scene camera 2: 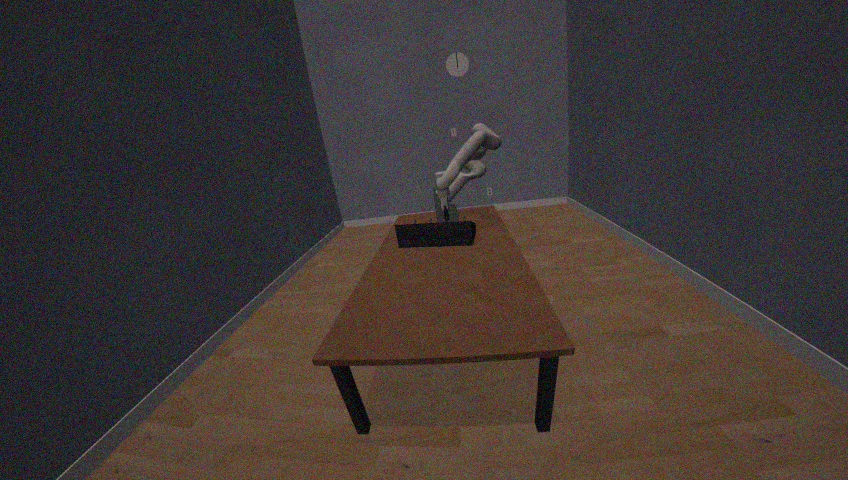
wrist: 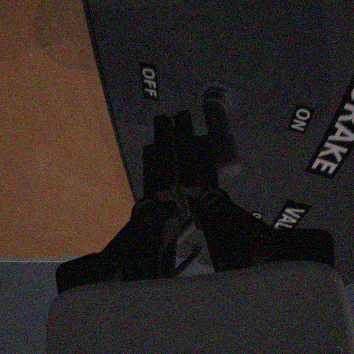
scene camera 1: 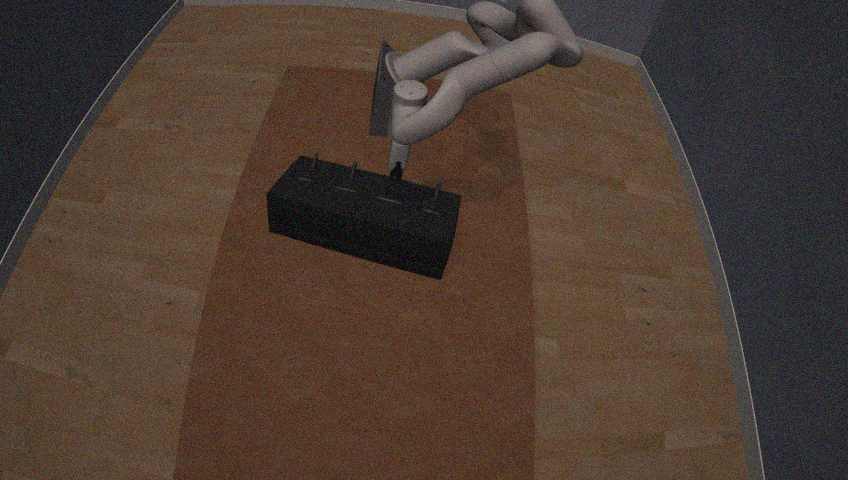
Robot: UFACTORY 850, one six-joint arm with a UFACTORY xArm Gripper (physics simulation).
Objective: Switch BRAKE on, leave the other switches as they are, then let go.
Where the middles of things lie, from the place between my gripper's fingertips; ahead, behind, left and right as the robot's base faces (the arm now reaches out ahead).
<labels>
I see my gripper 7 cm short of the black switch box (scene camera 1: 405, 227), 8 cm to the left of it and 3 cm above it.
</labels>
